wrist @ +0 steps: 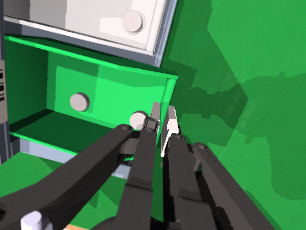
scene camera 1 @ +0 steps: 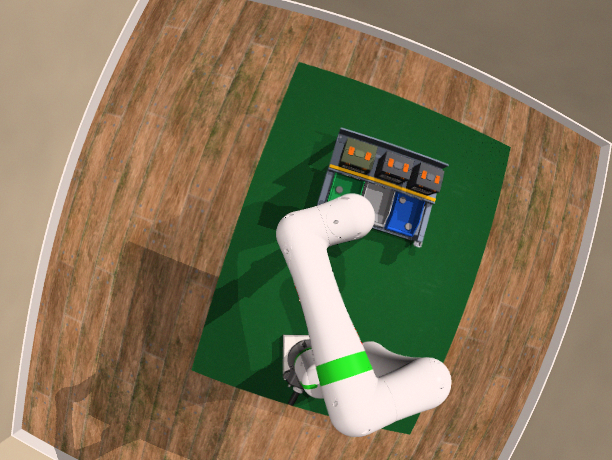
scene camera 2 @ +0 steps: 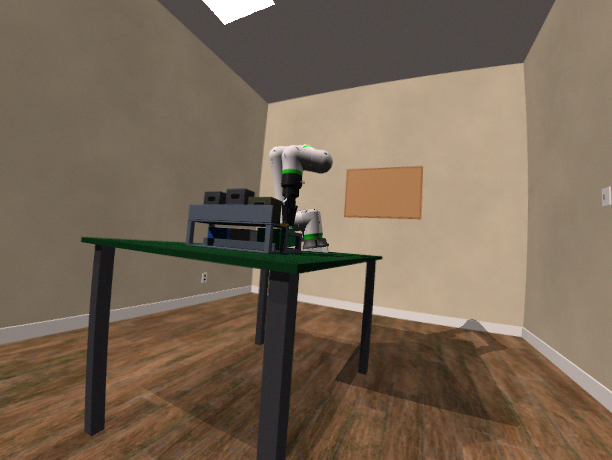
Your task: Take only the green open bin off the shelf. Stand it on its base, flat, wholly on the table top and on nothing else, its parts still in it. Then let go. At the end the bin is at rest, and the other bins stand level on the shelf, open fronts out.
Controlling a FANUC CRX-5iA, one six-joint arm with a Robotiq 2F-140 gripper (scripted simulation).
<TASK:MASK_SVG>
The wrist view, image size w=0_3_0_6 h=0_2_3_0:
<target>my gripper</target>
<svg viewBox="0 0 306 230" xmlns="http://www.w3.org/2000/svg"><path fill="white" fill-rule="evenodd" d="M275 228L207 145L201 142L195 142L194 145L186 142L185 137L181 133L180 126L177 125L175 107L170 105L162 127L161 156L163 160L160 167L163 165L163 222L151 217L153 190L151 188L156 140L160 127L160 103L155 101L153 102L150 117L145 117L141 130L134 131L132 126L120 124L37 183L0 197L0 230L64 230L127 158L128 154L134 154L116 216L103 220L90 230L275 230Z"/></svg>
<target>green bin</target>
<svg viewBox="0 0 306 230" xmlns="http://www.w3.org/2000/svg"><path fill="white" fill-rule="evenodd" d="M134 154L128 154L127 158L124 161L133 160ZM4 33L8 118L11 135L76 155L120 124L131 126L129 120L135 111L144 111L150 117L153 102L155 101L160 103L160 127L156 140L157 147L175 88L174 71L51 38ZM78 92L85 93L90 100L89 107L84 111L74 110L70 104L70 97Z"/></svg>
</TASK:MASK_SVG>
